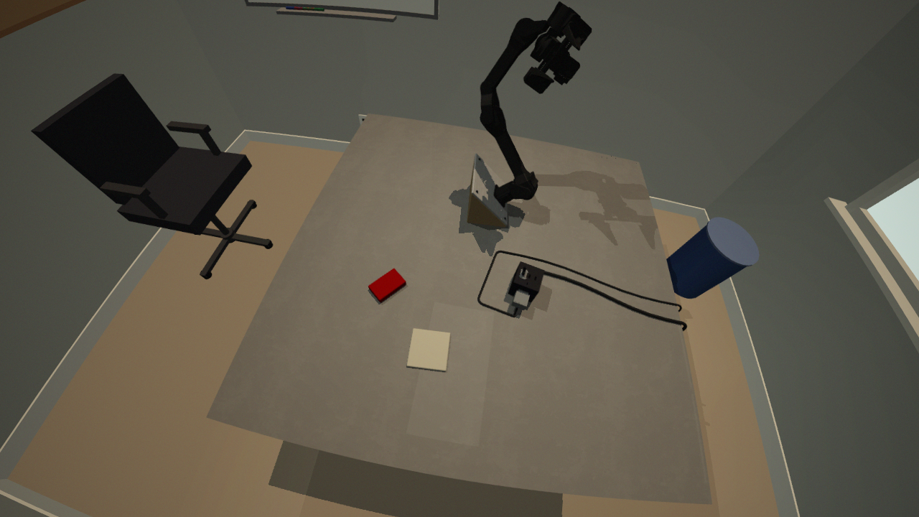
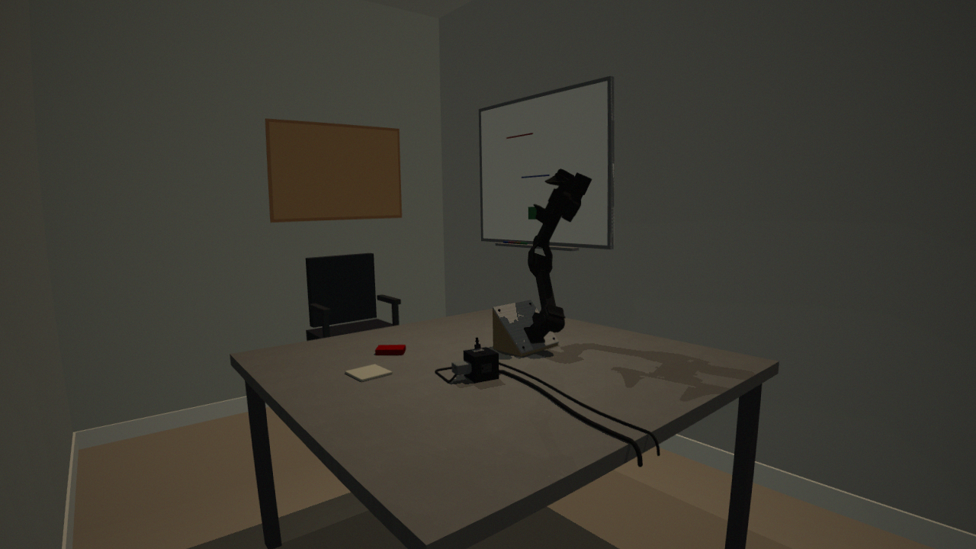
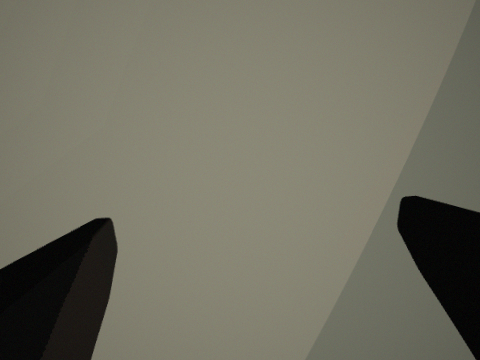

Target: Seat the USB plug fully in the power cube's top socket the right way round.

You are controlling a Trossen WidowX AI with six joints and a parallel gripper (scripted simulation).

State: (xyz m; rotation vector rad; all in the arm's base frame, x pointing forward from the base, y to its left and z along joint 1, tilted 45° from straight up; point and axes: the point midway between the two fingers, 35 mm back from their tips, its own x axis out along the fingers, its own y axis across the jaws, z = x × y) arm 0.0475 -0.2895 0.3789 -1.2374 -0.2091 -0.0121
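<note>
The dark USB plug is 44 cm below my gripper tip, 28 cm ahead of it and 4 cm to the left of it. Also, from my gripper tip: silver socket (46 cm below, 28 cm ahead, 4 cm to the left); then red block (52 cm below, 38 cm ahead, 34 cm to the right).
</note>
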